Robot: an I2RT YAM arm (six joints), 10 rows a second.
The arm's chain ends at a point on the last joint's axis. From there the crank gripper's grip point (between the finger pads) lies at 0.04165 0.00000 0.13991 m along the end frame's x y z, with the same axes.
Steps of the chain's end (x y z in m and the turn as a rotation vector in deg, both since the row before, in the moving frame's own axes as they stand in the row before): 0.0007 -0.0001 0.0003 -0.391 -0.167 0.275; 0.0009 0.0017 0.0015 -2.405 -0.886 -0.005; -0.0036 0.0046 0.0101 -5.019 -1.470 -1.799; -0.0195 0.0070 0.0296 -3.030 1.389 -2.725; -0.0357 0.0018 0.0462 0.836 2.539 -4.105; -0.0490 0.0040 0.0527 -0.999 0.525 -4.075
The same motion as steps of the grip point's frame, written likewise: 0.0003 0.0011 0.0004 -0.391 -0.167 0.275; -0.0013 0.0076 0.0020 -2.405 -0.886 -0.005; -0.0070 0.0156 0.0106 -5.019 -1.470 -1.799; -0.0160 0.0123 0.0284 -3.030 1.389 -2.725; -0.0297 -0.0034 0.0442 0.836 2.539 -4.105; -0.0477 0.0034 0.0523 -0.999 0.525 -4.075
